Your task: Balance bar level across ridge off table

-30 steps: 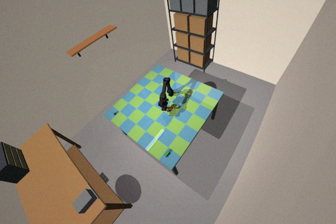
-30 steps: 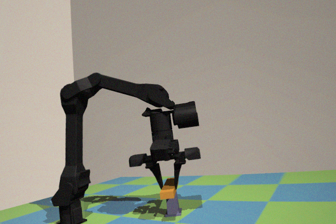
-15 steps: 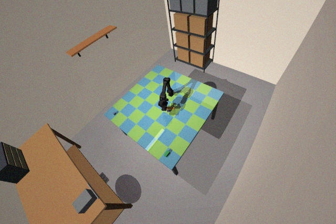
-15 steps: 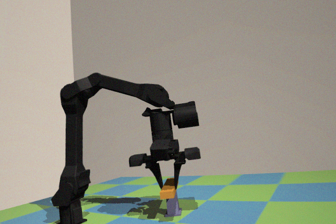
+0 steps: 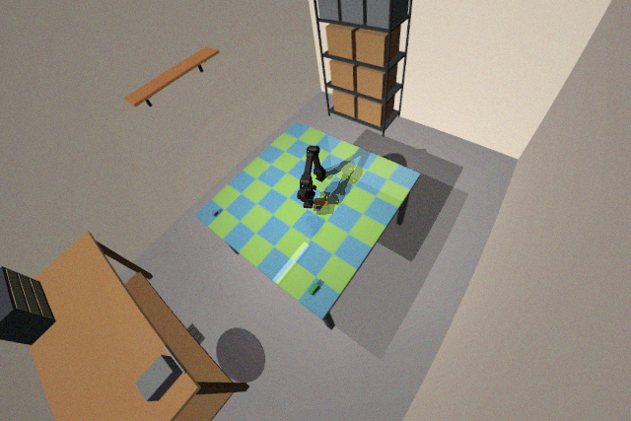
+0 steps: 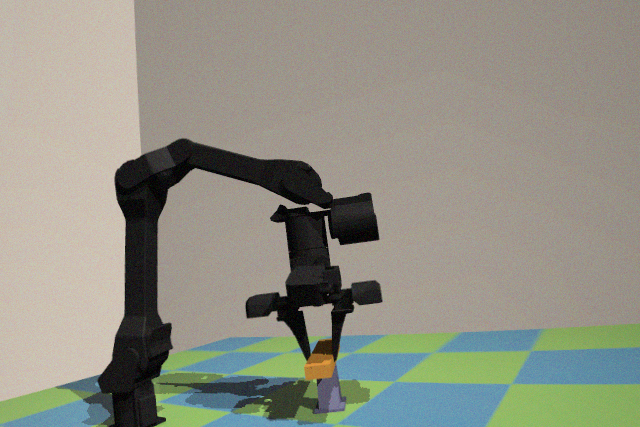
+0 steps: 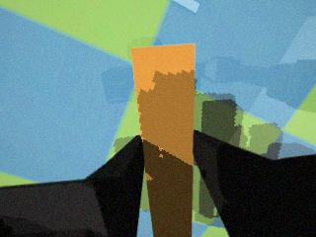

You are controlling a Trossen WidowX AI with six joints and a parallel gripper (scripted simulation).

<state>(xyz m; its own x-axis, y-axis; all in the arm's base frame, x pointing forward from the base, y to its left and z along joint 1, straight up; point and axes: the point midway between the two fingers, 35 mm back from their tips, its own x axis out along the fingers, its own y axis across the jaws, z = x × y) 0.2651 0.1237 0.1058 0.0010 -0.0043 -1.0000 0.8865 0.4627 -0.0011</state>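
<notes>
The orange bar lies 10 mm behind my gripper tip and 30 mm to the left of it. From my gripper tip the other things lie so: small dark block (470 mm ahead, 620 mm to the right, 50 mm below); small green block (470 mm ahead, 380 mm to the left, 50 mm below).
</notes>
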